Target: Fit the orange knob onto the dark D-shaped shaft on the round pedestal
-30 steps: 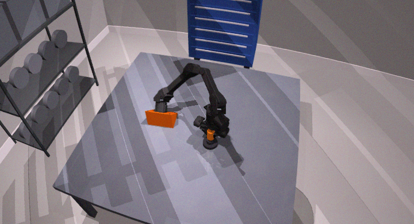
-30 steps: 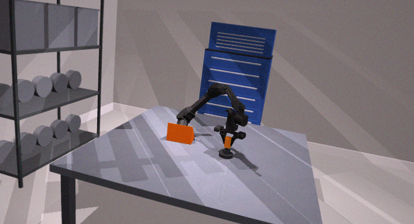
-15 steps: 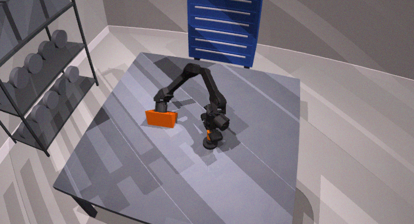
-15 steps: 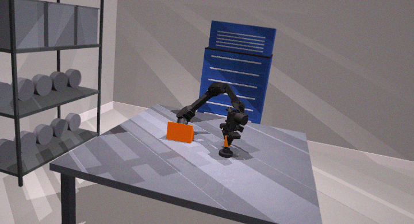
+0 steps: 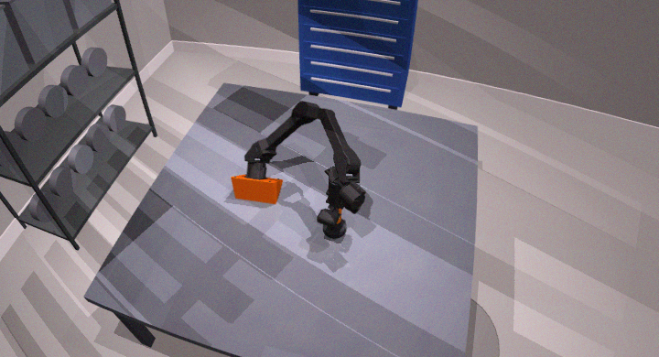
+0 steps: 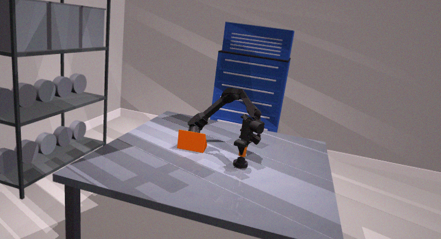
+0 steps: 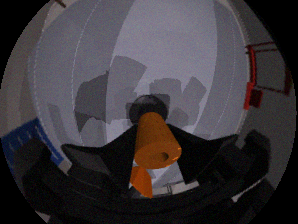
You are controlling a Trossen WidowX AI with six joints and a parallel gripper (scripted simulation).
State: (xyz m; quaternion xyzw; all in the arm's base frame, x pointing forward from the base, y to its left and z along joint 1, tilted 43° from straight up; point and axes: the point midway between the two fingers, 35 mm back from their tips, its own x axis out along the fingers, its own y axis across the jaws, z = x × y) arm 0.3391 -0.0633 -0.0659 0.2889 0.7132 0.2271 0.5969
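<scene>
My gripper tip is now 20 mm below the orange knob. From my gripper tip the other things lie so: dark round pedestal (40 mm below).
</scene>
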